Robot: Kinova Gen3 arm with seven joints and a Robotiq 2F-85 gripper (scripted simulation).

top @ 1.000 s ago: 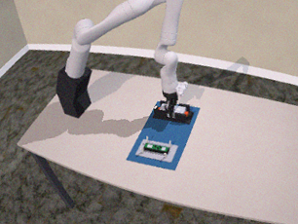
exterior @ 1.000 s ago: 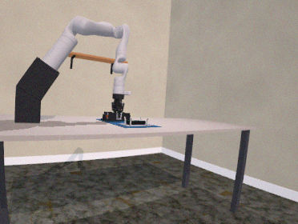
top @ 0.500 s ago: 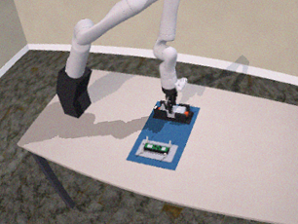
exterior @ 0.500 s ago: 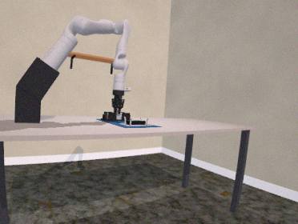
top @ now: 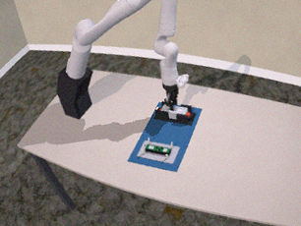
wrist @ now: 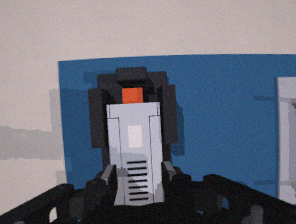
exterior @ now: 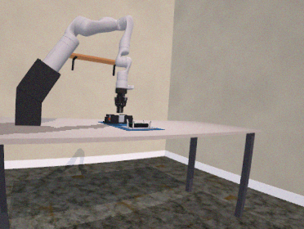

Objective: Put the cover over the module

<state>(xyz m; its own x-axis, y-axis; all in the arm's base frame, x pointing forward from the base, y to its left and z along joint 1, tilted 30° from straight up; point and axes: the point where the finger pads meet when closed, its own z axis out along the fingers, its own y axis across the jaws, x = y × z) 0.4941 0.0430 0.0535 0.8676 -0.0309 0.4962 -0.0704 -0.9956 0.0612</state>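
Now: hand 5 cm above the light grey cover.
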